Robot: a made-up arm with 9 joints.
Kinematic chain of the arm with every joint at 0, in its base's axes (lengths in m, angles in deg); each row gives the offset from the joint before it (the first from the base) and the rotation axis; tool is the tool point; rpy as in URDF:
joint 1: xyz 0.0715 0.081 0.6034 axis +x
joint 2: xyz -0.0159 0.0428 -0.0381 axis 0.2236 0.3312 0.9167
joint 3: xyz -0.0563 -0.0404 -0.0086 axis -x
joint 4: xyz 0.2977 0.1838 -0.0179 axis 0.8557 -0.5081 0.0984
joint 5: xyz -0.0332 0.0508 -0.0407 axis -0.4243 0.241 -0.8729
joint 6: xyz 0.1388 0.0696 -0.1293 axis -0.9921 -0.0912 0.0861
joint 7: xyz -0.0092 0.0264 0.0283 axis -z
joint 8: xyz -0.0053 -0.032 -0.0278 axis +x
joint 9: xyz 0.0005 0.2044 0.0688 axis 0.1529 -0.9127 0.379
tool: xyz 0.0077 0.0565 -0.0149 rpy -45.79 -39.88 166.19
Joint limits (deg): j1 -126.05..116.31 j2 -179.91..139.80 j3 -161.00..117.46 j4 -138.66..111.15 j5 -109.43..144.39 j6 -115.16..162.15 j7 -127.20..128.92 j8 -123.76..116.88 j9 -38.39..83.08
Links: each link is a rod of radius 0.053 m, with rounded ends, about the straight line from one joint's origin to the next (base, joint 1, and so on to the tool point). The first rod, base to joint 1, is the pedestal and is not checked.
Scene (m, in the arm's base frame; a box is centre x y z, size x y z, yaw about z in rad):
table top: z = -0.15
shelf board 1: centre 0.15 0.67 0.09 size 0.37 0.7 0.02 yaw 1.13
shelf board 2: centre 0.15 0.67 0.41 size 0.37 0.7 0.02 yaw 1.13
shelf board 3: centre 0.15 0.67 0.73 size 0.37 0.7 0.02 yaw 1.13
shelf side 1: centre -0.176 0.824 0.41 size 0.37 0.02 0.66 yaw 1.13
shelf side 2: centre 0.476 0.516 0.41 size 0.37 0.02 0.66 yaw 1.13
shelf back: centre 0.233 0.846 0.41 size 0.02 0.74 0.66 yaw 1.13
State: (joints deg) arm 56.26 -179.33 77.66 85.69 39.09 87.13 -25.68 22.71 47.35
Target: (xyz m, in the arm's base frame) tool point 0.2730 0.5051 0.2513
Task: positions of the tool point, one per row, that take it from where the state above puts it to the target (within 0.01 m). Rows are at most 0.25 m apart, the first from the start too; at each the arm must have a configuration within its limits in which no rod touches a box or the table.
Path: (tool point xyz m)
1: -0.3171 0.0188 0.1060
2: -0.1343 0.1001 0.0700
3: 0.0413 0.2149 0.1195
4: 0.1786 0.3051 0.2513
5: 0.2320 0.4073 0.2378
6: 0.2730 0.5051 0.2513

